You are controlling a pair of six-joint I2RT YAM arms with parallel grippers.
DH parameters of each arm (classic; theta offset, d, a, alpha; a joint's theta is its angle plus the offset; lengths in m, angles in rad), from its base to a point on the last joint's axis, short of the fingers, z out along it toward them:
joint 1: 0 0.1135 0.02 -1.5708
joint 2: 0 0 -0.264 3.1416
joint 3: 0.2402 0 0.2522 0
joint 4: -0.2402 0 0.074 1.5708
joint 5: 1.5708 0 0 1.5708
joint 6: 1.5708 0.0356 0 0
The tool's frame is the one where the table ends.
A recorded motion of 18 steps. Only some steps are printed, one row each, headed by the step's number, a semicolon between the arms.
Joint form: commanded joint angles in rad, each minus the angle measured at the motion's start. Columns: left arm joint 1, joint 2, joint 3, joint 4, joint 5, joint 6; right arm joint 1, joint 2, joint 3, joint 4, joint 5, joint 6.
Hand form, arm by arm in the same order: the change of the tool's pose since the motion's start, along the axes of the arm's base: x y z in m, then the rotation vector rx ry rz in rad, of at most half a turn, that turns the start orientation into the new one. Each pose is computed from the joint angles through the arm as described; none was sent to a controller.
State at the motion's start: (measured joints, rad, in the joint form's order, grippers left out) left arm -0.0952 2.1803 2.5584 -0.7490 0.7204 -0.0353; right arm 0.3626 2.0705 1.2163 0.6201 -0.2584 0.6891
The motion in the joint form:
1: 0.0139 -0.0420 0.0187 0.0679 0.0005 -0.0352; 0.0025 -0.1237 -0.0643 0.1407 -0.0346 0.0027
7: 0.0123 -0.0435 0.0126 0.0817 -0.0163 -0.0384; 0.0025 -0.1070 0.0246 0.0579 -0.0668 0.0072
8: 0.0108 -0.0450 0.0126 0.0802 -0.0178 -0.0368; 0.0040 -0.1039 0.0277 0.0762 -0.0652 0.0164
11: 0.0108 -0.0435 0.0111 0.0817 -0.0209 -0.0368; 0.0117 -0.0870 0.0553 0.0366 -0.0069 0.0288
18: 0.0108 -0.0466 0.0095 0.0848 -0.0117 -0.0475; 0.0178 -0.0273 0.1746 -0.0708 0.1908 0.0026
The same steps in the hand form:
1: -0.0136 0.0077 0.0307 -0.0346 -0.1027 0.0214; -0.0184 -0.0045 0.0478 0.0777 -0.1837 0.0365
7: -0.0127 0.0073 0.0308 -0.0328 -0.1102 0.0365; -0.0069 0.0010 0.0608 0.0818 -0.1694 0.0678
8: -0.0133 0.0067 0.0313 -0.0314 -0.1114 0.0361; -0.0063 0.0019 0.0625 0.0949 -0.1811 0.0667
11: -0.0125 0.0067 0.0304 -0.0304 -0.1100 0.0391; -0.0015 0.0054 0.0600 0.0884 -0.1496 0.0145
18: -0.0135 0.0066 0.0316 -0.0405 -0.1066 0.0326; 0.0199 0.0095 0.0615 0.0198 -0.1321 -0.1709

